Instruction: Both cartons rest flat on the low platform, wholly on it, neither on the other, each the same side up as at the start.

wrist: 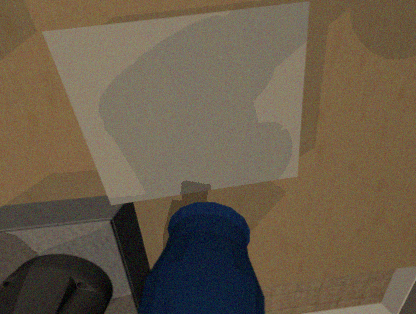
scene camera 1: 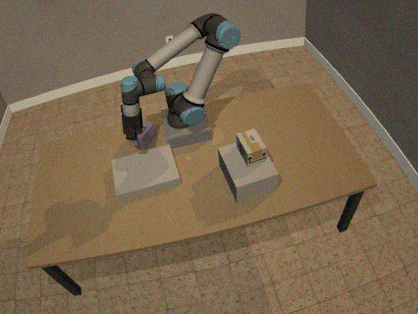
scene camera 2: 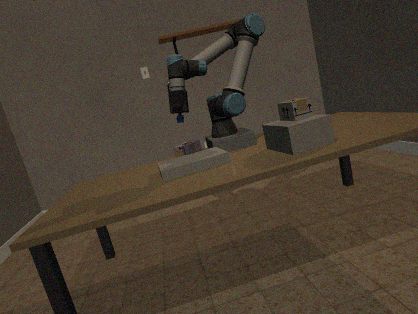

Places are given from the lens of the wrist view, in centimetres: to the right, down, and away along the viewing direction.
my suction cup (wrist: 206,257): 0, 3, 4
low grey platform (wrist: 171,106): -5, -7, 21
The marked spots on the low grey platform and my suction cup are 20 cm apart.
